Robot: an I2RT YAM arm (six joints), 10 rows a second.
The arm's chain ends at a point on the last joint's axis. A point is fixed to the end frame.
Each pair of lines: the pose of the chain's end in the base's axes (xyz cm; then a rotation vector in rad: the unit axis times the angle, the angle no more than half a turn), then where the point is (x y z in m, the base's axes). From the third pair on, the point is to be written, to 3 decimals.
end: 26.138, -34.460, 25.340, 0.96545, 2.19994, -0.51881
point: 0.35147 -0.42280 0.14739
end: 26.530, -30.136, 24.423, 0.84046, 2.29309, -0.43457
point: 0.36041 -0.36329 0.13203
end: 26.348, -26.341, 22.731, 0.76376, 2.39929, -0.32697
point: 0.358 -0.307 0.106
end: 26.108, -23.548, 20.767, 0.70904, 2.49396, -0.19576
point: 0.353 -0.259 0.079
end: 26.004, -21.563, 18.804, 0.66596, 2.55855, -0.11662
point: 0.348 -0.227 0.055
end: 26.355, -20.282, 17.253, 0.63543, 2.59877, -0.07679
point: 0.348 -0.207 0.037
